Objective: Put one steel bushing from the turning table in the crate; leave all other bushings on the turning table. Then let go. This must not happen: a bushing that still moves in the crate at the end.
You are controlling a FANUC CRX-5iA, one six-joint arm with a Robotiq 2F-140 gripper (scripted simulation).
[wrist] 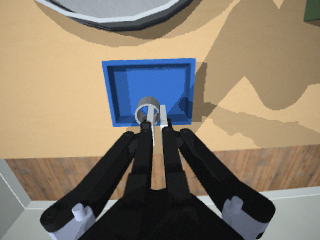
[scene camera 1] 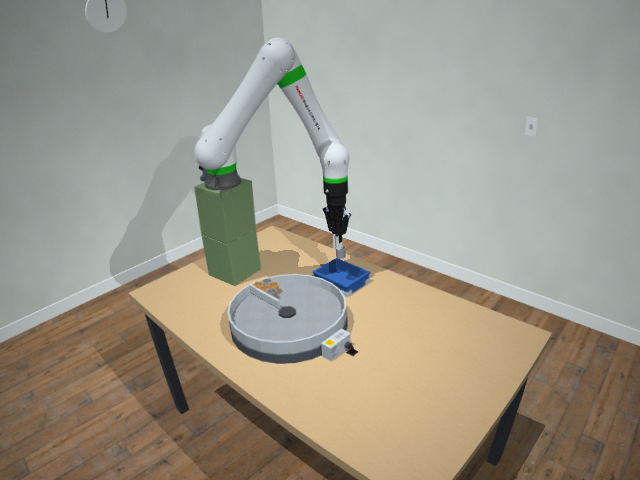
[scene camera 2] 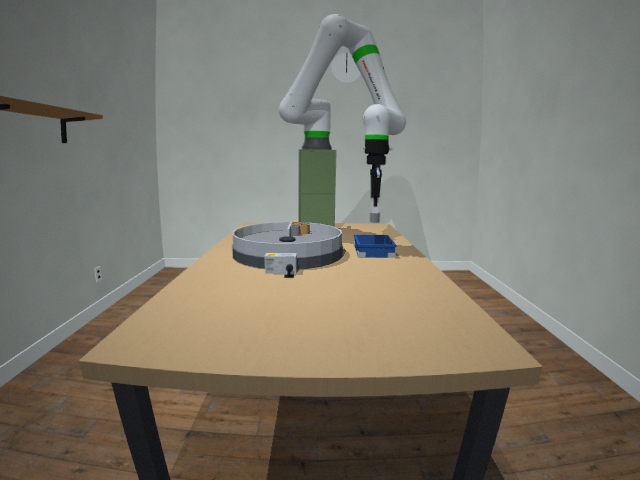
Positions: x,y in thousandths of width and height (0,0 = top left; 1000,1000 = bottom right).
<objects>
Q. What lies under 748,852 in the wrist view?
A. My gripper.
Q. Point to a blue crate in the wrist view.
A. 539,356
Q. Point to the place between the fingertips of my gripper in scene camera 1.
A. At 529,518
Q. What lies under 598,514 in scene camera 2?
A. A blue crate.
</objects>
